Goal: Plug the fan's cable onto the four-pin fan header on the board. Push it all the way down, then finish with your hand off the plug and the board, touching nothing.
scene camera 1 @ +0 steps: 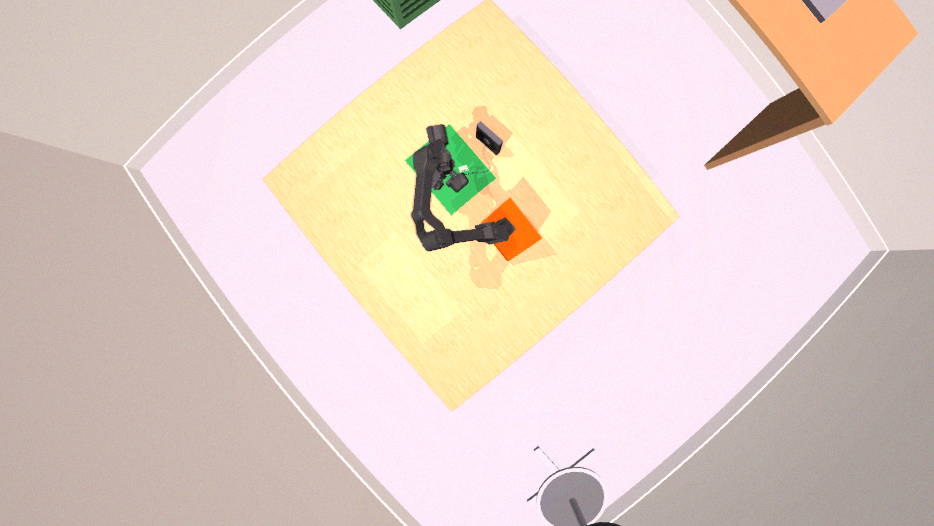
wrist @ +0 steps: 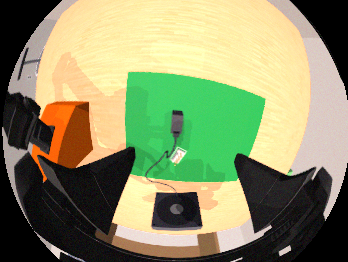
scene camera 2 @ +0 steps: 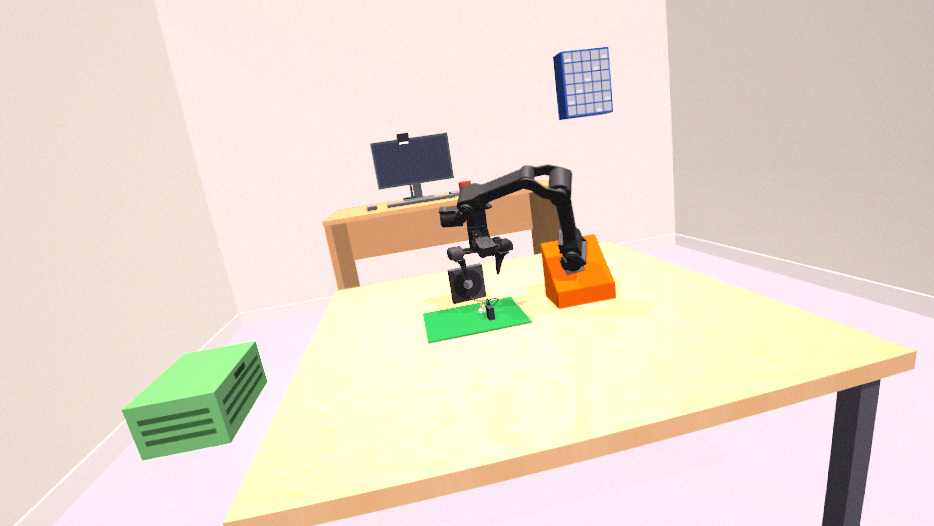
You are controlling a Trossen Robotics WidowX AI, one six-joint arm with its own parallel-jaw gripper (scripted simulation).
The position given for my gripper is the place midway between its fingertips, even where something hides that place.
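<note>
My gripper (scene camera 2: 483, 277) (wrist: 188, 156), open, holding nothing. Black fan (scene camera 2: 461, 289) (wrist: 171, 212). Green board (scene camera 2: 461, 321) (scene camera 1: 461, 153) (wrist: 220, 121).
</note>
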